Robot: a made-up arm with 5 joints.
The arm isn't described. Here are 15 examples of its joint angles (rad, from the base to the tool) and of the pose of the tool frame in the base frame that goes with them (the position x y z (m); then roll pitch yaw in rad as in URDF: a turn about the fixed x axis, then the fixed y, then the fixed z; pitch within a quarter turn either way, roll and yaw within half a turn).
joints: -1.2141 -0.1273 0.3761 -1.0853 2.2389
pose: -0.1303 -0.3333 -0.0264 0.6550 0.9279 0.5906
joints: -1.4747 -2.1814 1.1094 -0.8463 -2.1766
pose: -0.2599 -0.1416 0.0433 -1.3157 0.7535 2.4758
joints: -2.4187 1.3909 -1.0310 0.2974 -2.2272
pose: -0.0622 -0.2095 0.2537 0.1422 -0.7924 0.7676
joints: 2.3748 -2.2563 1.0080 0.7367 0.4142
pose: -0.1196 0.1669 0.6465 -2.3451 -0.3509 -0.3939
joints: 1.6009 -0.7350 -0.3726 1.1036 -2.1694
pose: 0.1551 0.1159 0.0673 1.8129 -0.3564 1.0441
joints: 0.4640 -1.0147 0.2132 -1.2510 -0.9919
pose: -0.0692 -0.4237 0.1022 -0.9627 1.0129 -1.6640
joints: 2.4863 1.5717 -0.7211 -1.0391 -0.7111
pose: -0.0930 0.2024 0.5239 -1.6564 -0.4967 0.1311
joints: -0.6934 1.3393 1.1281 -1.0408 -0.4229
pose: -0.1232 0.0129 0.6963 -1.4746 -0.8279 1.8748
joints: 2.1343 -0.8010 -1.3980 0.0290 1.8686
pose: -0.5272 -0.3485 0.1223 2.7471 0.0567 2.1344
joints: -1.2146 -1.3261 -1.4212 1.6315 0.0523
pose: 0.3509 0.0821 0.5549 -1.1866 -0.1788 1.2232
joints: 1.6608 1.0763 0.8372 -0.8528 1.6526
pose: 0.1353 -0.1151 -0.1776 0.4689 0.3937 1.7954
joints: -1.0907 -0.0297 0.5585 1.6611 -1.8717
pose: -0.4813 0.1085 -0.1312 0.8524 0.7036 -2.2746
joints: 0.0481 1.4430 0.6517 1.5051 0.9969
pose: -0.1419 -0.2818 0.5157 -1.0312 0.2967 -0.3192
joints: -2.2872 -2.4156 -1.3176 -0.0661 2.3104
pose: 0.0484 0.1414 -0.2343 1.3588 0.3889 -1.8653
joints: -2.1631 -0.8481 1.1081 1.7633 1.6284
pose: -0.2668 0.2977 0.0250 -3.0607 -0.1931 -0.0117
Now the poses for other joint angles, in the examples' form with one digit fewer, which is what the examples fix.
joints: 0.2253 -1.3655 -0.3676 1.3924 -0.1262
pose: 0.075 -0.500 0.243 2.587 -0.903 -2.245
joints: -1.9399 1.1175 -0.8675 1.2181 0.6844
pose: -0.308 -0.466 0.187 -1.316 0.909 -1.561
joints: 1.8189 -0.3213 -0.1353 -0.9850 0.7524
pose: 0.265 -0.042 0.478 -0.681 -0.266 1.252
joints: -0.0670 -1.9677 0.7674 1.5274 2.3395
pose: 0.021 0.057 -0.126 1.944 -0.559 2.314
